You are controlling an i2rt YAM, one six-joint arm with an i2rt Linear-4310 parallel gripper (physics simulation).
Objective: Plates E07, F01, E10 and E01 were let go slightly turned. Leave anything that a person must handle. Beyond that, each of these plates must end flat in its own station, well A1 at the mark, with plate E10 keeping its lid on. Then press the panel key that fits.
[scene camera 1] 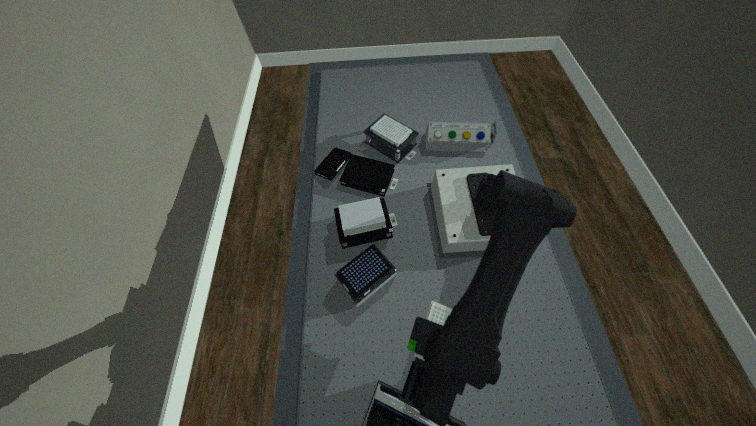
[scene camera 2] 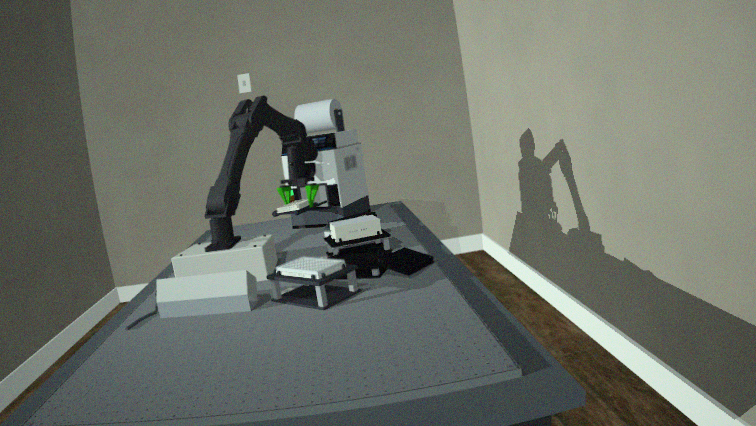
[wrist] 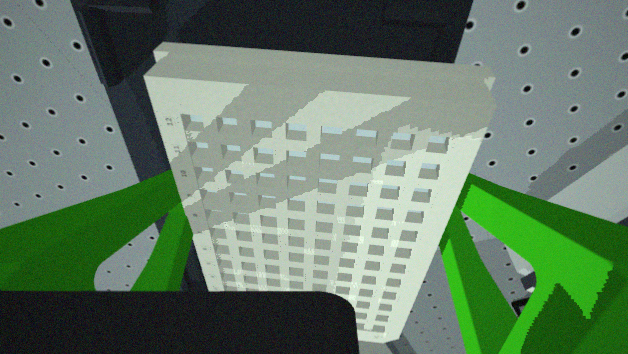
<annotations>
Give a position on a white plate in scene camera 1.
367,215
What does my gripper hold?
A white plate.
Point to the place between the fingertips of my gripper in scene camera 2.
299,207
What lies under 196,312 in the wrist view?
My gripper.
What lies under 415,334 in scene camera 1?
My gripper.
</annotations>
